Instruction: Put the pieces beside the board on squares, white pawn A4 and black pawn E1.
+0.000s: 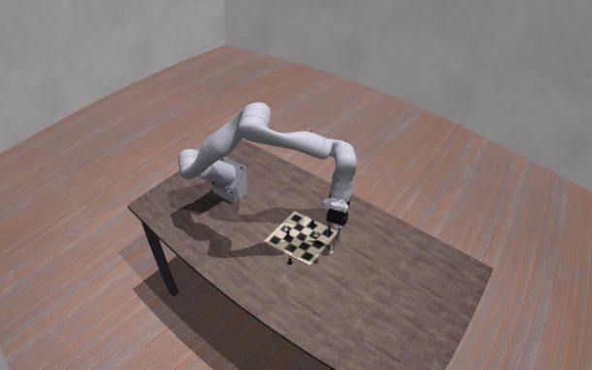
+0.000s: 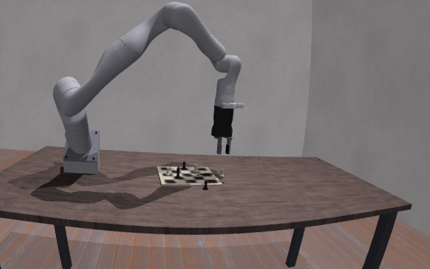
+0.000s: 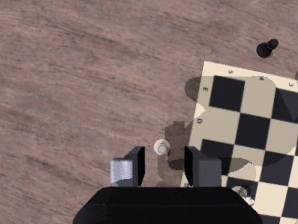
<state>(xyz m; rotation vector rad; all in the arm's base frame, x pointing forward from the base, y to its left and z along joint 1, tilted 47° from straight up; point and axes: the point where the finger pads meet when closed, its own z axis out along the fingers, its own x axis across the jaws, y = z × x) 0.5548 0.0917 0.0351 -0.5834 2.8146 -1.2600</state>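
My gripper is now 14 cm past the chessboard, 2 cm to the left of it and 11 cm above it.
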